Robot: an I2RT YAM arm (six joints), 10 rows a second.
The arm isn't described. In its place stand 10 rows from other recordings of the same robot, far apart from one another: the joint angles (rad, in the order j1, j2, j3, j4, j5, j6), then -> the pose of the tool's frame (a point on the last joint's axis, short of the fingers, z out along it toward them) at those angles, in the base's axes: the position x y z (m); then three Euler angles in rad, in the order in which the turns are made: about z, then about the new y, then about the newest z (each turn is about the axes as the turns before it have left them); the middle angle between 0 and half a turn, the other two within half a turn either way.
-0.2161, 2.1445, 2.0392, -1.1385, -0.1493, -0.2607 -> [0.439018 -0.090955 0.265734 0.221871 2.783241 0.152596]
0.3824, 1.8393, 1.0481, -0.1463, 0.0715, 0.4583 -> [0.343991 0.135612 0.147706 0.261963 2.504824 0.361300]
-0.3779, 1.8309, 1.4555, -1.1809, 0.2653, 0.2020 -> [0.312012 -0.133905 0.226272 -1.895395 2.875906 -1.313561]
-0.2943, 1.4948, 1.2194, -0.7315, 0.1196, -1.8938 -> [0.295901 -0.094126 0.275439 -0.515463 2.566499 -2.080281]
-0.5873, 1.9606, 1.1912, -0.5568, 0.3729, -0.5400 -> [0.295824 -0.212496 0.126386 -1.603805 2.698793 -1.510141]
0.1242, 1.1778, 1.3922, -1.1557, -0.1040, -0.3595 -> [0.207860 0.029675 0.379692 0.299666 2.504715 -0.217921]
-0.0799, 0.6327, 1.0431, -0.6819, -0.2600, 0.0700 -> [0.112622 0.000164 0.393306 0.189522 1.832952 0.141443]
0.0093, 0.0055, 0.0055, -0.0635, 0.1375, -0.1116 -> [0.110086 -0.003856 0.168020 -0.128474 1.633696 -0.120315]
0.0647, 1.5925, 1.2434, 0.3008, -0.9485, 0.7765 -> [0.368467 0.052861 0.345443 1.013753 1.598943 0.815756]
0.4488, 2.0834, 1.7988, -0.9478, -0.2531, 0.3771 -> [0.390285 0.197846 0.230052 1.110676 2.721953 0.995513]
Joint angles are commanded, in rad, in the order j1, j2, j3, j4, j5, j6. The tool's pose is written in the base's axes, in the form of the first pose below.
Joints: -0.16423 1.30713 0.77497 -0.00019 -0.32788 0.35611
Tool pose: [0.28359 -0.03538 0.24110 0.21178 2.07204 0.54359]
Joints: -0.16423 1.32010 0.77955 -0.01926 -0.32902 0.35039
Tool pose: [0.28473 -0.03553 0.23743 0.21880 2.09733 0.55018]
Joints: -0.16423 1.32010 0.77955 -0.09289 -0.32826 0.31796
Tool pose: [0.28034 -0.03482 0.23087 0.23557 2.16556 0.55045]
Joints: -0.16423 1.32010 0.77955 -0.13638 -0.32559 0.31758
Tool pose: [0.27753 -0.03445 0.22713 0.24449 2.20619 0.56918]
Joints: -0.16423 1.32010 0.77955 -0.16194 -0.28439 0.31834
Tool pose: [0.27590 -0.03560 0.22473 0.20153 2.23975 0.55154]
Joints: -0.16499 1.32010 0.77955 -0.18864 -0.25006 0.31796
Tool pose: [0.27405 -0.03670 0.22233 0.16499 2.27253 0.53556]
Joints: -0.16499 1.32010 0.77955 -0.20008 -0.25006 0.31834
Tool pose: [0.27323 -0.03656 0.22141 0.16817 2.28335 0.54084]
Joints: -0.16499 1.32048 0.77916 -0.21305 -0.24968 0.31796
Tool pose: [0.27227 -0.03642 0.22015 0.17163 2.29641 0.54613]
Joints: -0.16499 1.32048 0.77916 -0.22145 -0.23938 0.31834
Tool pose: [0.27166 -0.03667 0.21943 0.16060 2.30666 0.54118]
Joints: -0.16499 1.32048 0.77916 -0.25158 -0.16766 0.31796
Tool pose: [0.26934 -0.03882 0.21673 0.07166 2.34956 0.48577]
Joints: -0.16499 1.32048 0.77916 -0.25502 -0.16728 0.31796
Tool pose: [0.26907 -0.03879 0.21647 0.07193 2.35297 0.48653]
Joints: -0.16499 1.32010 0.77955 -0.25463 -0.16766 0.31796
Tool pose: [0.26912 -0.03879 0.21672 0.07219 2.35178 0.48652]
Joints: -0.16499 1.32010 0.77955 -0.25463 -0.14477 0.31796
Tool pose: [0.26908 -0.03960 0.21663 0.04030 2.35537 0.46403]
